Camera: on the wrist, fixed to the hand. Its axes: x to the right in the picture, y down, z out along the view.
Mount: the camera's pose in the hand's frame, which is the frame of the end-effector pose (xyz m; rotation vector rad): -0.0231 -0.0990 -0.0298 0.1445 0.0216 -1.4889
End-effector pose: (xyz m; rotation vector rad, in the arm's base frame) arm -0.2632 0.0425 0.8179 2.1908 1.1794 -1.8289
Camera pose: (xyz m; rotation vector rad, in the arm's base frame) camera -0.2957 0.1153 0.8876 -0.6707 -1.7986 1.1726
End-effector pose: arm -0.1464 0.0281 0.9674 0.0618 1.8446 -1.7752
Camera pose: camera -0.1788 0.0523 1.0653 1.1581 -1.3102 1.9782
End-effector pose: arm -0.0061 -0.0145 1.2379 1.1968 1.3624 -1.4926
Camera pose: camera -0.0906 0.0266 1.2868 -0.0387 -1.9414 2.0734
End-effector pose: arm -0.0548 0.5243 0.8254 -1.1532 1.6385 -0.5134
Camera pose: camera -0.0382 0.4939 0.9255 -2.1084 0.4500 -1.4986
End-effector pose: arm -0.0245 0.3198 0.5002 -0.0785 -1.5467 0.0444
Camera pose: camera 0.0027 0.2186 0.4843 1.1697 -1.2505 -1.0040
